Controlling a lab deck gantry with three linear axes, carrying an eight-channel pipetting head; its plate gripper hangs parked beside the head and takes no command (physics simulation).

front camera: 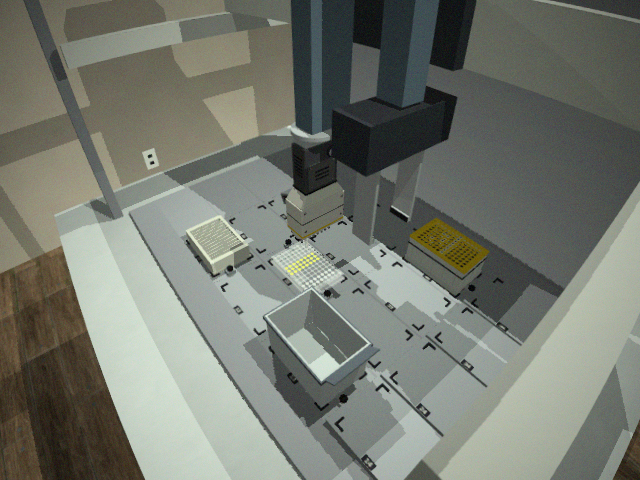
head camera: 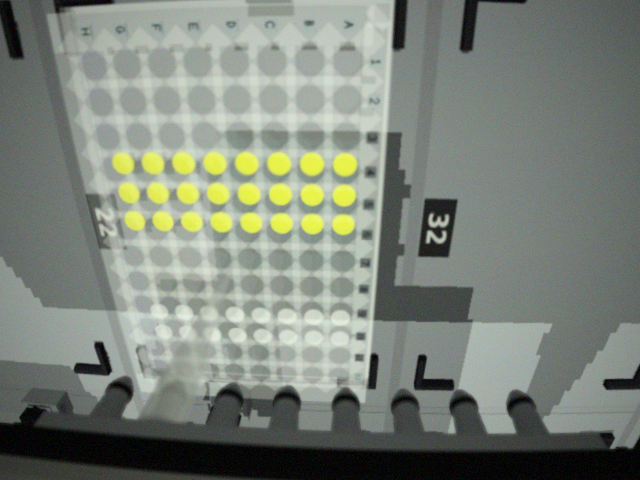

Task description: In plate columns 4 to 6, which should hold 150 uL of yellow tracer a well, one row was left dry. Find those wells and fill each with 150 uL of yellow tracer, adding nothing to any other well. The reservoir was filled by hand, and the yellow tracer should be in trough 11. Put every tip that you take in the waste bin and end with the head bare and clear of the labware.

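Note:
The clear plate [front camera: 294, 252] [head camera: 379, 103] has yellow in all eight wells of columns 4, 5 and 6 in the head view. Columns 9 and 10 hold white liquid, partly behind the tip. The pipetting head [front camera: 315, 209] hangs over the plate's back end. One pale tip [head camera: 168, 400] sits on the second channel from the left; the other seven nozzles are bare. The plate gripper [front camera: 382, 227] hangs beside the head, open and empty, its paddles apart. The beige reservoir [front camera: 217, 240] stands left of the plate; trough 11 cannot be made out. The waste bin [front camera: 348, 372] stands in front of the plate.
A tip rack [front camera: 448, 245] with an amber top stands at the right, beyond the gripper. Black corner marks and slot labels lie on the deck, with label 32 [head camera: 437, 227] beside the plate. A grey post [front camera: 77, 108] rises at the left.

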